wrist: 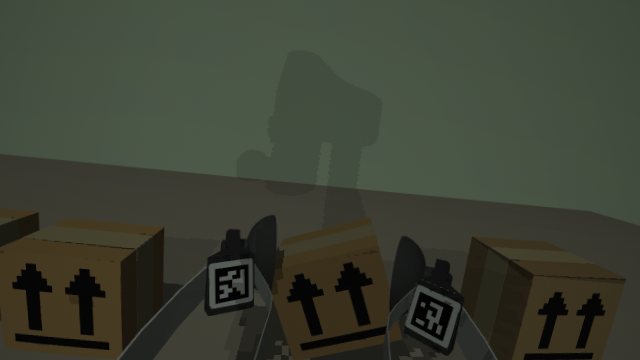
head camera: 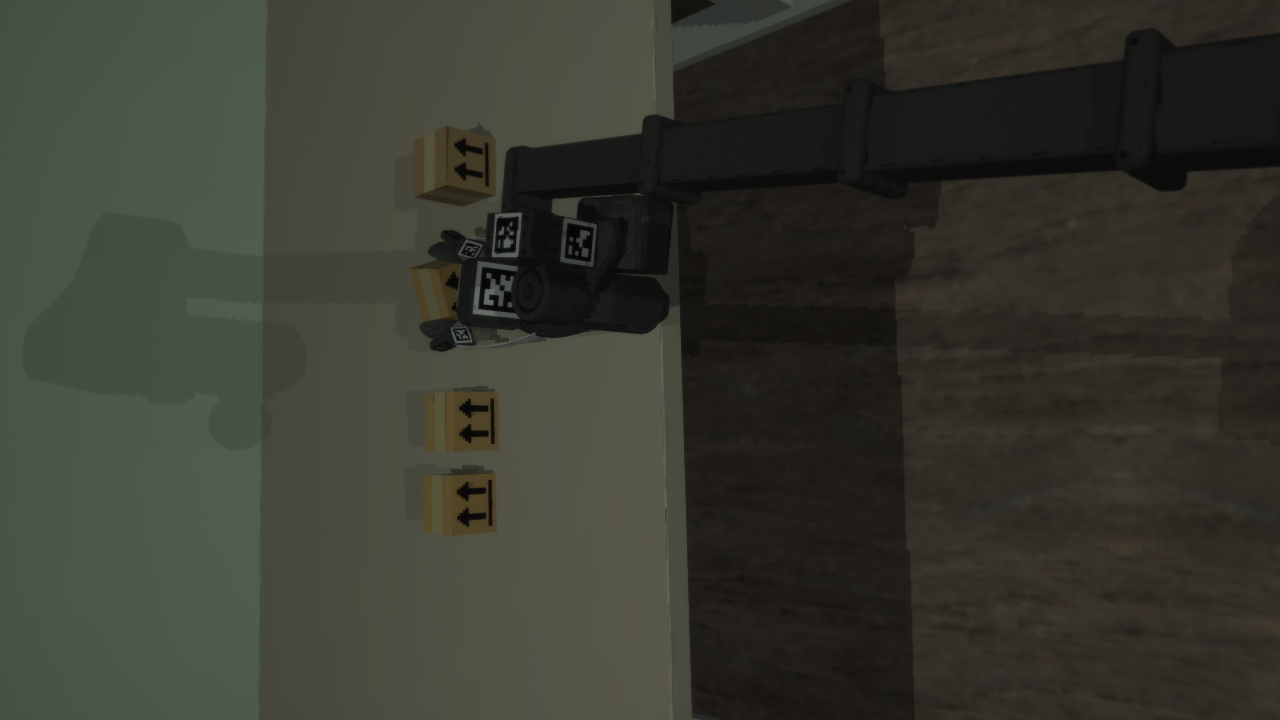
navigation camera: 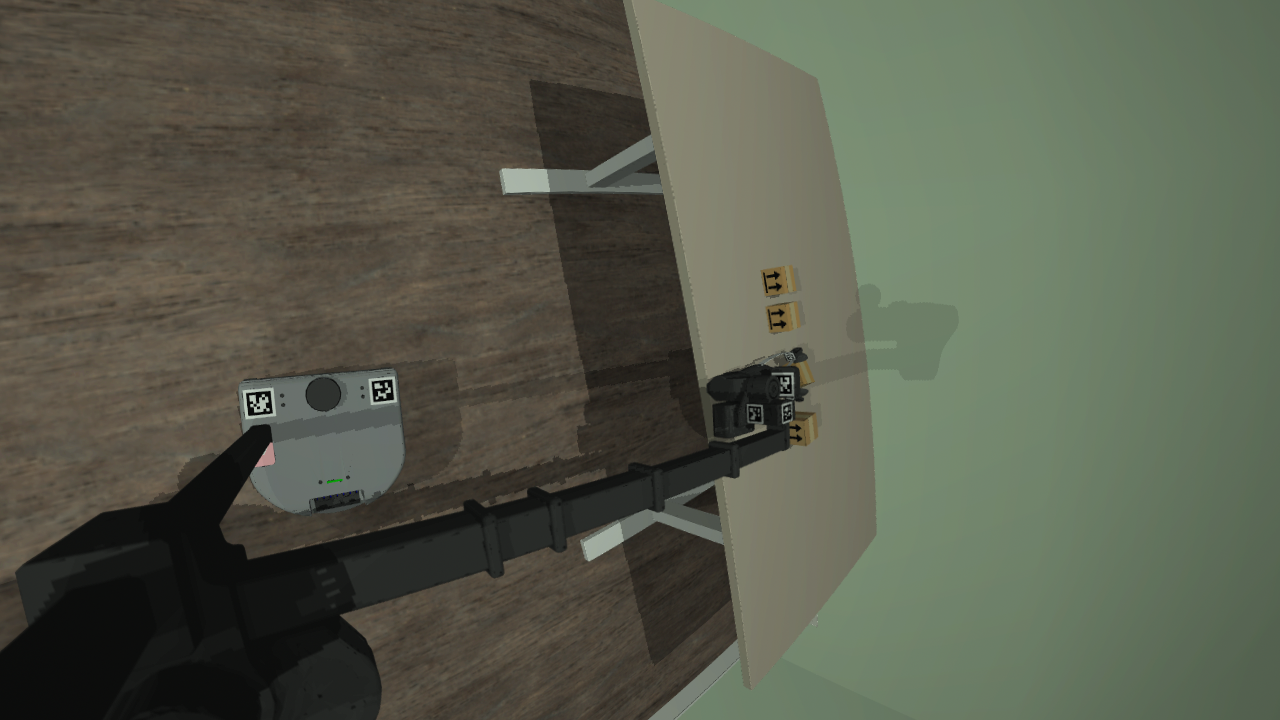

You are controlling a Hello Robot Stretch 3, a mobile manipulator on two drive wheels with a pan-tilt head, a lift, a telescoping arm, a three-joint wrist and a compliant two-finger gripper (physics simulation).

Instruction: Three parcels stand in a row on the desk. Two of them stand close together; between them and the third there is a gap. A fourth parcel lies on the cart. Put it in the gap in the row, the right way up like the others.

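Frame: origin at the robot's base, x ahead, y left, z up, level; metres.
Seen in the pictures: gripper, fingertip midpoint: (wrist: 335,251) (head camera: 434,290) (navigation camera: 803,373); robot's base at its link origin: (navigation camera: 323,392).
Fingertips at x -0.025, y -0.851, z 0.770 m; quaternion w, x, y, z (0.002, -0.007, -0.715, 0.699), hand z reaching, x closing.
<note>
Offsets run from my fingertips to a thing's top centre. Level surfaces: height alone.
Two parcels {dx +0.125, dy +0.030, dz +0.001 m} (head camera: 472,420) {dx +0.203, dy +0.037, dz +0.001 m} (head camera: 469,503) (navigation camera: 780,317) (navigation camera: 776,281) (wrist: 58,310) (wrist: 17,225) stand upright close together on the desk {dz -0.049 m} (head camera: 572,582) (navigation camera: 742,179) (wrist: 190,210). The third parcel {dx -0.124, dy -0.013, dz +0.009 m} (head camera: 453,165) (navigation camera: 808,428) (wrist: 570,310) stands upright past the gap, at the right in the wrist view. My gripper (head camera: 440,291) (navigation camera: 800,374) (wrist: 335,251) is shut on the fourth parcel {dx -0.002, dy +0.006, dz +0.018 m} (head camera: 430,295) (navigation camera: 805,371) (wrist: 330,310), over the gap. Its arrows point up but lean left in the wrist view. Whether its bottom touches the desk is hidden.
The green wall (head camera: 125,537) (navigation camera: 1074,358) (wrist: 150,75) rises behind the desk. The telescoping arm (head camera: 760,147) (navigation camera: 608,501) crosses the desk's front edge and ends close to the third parcel. My base (navigation camera: 340,447) stands on the wooden floor. The cart cannot be made out.
</note>
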